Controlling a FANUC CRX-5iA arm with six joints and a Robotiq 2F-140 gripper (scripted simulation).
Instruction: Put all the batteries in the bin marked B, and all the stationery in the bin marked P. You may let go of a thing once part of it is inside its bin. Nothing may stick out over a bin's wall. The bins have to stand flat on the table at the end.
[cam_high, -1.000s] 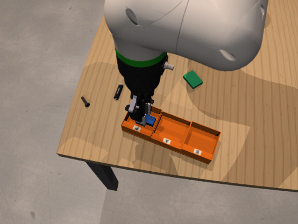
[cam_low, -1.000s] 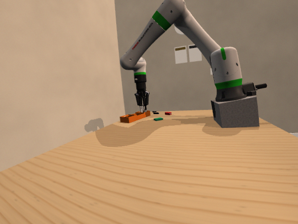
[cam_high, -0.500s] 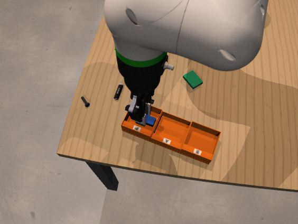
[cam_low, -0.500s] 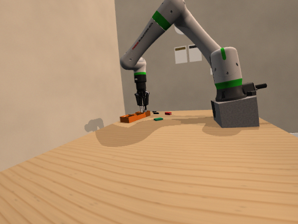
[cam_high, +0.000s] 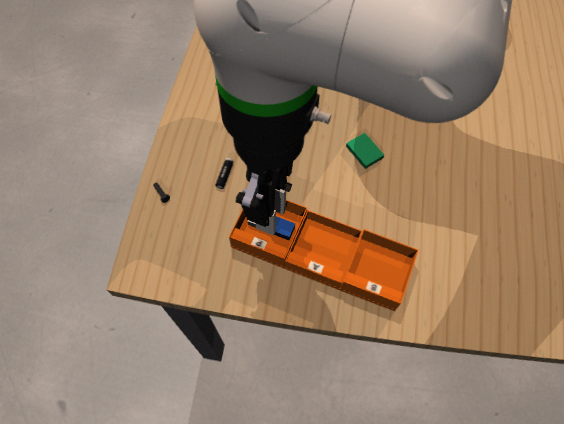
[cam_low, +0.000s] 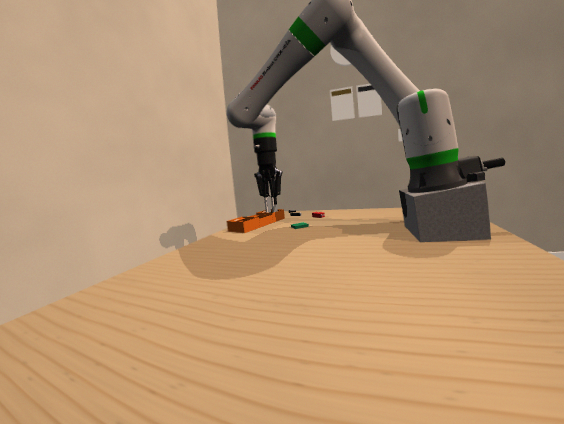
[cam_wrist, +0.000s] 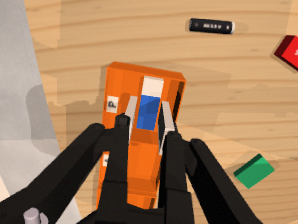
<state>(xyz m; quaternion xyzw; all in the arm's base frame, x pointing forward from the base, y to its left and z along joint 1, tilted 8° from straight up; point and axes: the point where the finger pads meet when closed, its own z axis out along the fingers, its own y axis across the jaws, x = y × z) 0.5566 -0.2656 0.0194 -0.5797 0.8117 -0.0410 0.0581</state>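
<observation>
Now: the white-and-blue eraser 50 mm below my hand and 10 mm to the right of it. The rest, counted from my hand: orange bin row 80 mm to the left, 50 mm below, 30 mm ahead; black cylindrical battery 80 mm to the right, 80 mm behind, 60 mm below; black bolt 170 mm to the right, 60 mm below, 40 mm behind.
</observation>
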